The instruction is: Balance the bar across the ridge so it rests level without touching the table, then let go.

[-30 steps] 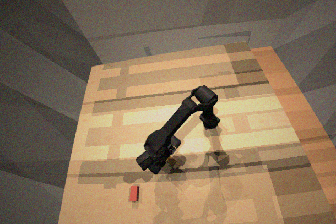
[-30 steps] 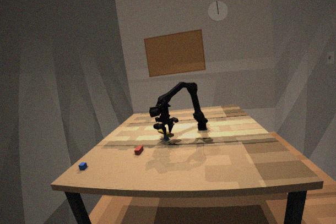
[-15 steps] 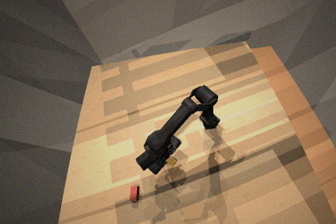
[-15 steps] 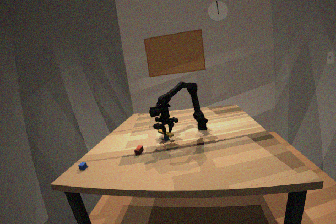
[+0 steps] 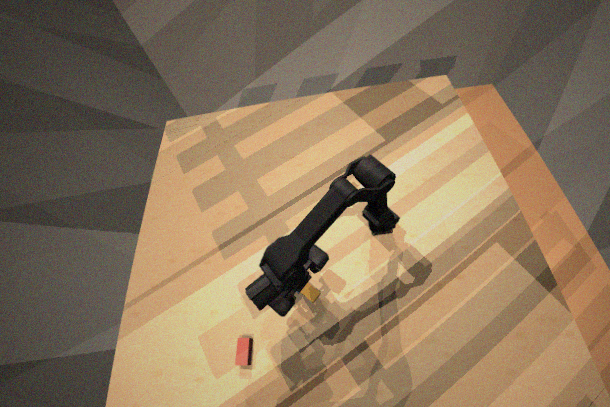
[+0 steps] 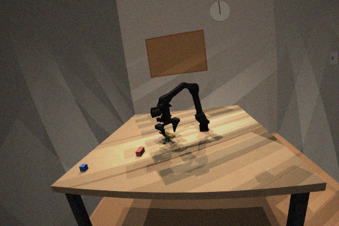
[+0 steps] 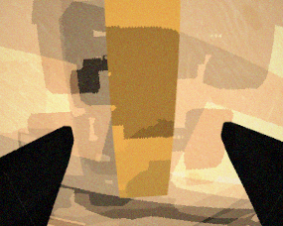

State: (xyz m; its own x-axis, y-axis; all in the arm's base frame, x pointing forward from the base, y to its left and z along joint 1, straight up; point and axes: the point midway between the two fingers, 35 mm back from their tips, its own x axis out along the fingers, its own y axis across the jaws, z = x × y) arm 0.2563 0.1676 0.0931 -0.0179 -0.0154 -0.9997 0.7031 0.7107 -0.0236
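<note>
My gripper tip is now 2 cm short of the yellow bar, 2 cm to the left of it and 1 cm above it. From my gripper tip the other things lie so: red block 18 cm ahead, 15 cm to the left, 4 cm below; then small blue cube 48 cm ahead, 33 cm to the left, 4 cm below.
</note>
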